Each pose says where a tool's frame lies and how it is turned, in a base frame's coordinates. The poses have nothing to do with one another.
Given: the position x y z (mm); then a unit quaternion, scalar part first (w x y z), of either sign.
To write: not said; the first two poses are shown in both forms.
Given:
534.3, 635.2, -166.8, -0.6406, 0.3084, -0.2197, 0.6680
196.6, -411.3, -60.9, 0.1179, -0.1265, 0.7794, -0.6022
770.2, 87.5, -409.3, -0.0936, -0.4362, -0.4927, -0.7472
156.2, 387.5, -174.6, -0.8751, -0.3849, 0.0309, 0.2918
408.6, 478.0, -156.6, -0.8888, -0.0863, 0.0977, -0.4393
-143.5, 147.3, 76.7, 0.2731, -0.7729, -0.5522, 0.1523
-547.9, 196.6, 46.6, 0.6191, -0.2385, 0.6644, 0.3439
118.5, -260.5, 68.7, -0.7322, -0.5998, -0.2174, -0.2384
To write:
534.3, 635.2, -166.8, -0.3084, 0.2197, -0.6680, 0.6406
196.6, -411.3, -60.9, -0.1265, 0.7794, -0.6022, 0.1179
770.2, 87.5, -409.3, 0.4362, 0.4927, 0.7472, 0.0936
156.2, 387.5, -174.6, 0.3849, -0.0309, -0.2918, 0.8751
408.6, 478.0, -156.6, 0.0863, -0.0977, 0.4393, 0.8888
-143.5, 147.3, 76.7, -0.7729, -0.5522, 0.1523, 0.2731
-547.9, 196.6, 46.6, -0.2385, 0.6644, 0.3439, 0.6191
118.5, -260.5, 68.7, 0.5998, 0.2174, 0.2384, 0.7322

